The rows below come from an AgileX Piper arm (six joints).
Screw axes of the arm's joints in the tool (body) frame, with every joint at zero. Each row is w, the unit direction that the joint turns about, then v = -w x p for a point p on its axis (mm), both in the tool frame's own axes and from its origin. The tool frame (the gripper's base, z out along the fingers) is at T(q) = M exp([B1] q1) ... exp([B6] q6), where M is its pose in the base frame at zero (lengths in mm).
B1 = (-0.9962, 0, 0.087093, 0, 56.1, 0)
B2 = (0, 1, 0, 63.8, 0, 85)
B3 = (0, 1, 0, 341.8, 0, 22)
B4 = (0, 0, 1, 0, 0, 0)
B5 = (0, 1, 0, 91, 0, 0)
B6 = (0, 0, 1, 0, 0, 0)
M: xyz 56.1 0 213.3 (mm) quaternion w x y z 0.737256 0 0.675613 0
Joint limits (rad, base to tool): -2.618..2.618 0..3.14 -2.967..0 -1.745..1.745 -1.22..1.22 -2.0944..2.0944
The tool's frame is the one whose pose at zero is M.
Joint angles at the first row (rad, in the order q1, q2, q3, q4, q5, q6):
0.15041, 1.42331, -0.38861, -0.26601, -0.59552, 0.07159
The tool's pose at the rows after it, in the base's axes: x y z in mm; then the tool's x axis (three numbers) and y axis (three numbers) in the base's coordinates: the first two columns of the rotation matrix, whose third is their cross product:
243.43, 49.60, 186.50, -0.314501, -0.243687, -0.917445, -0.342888, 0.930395, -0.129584
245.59, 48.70, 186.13, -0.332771, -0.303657, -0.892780, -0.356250, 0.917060, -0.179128
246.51, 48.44, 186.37, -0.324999, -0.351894, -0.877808, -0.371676, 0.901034, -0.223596
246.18, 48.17, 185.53, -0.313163, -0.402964, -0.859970, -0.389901, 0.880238, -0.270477
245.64, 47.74, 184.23, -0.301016, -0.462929, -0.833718, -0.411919, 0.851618, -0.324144
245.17, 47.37, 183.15, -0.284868, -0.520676, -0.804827, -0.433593, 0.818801, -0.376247
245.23, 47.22, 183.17, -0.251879, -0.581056, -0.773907, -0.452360, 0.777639, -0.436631
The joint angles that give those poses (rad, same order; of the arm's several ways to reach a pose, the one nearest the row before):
0.15039, 1.42332, -0.40927, -0.26603, -0.55313, 0.03087
0.15043, 1.42331, -0.42700, -0.26598, -0.49420, -0.01969
0.15039, 1.42330, -0.43382, -0.26605, -0.47583, -0.06852
0.15040, 1.42333, -0.43381, -0.26601, -0.46557, -0.12299
0.15042, 1.42333, -0.43380, -0.26597, -0.44943, -0.18766
0.15042, 1.42330, -0.43382, -0.26601, -0.43572, -0.25285
0.15043, 1.42333, -0.43382, -0.26164, -0.43575, -0.33225

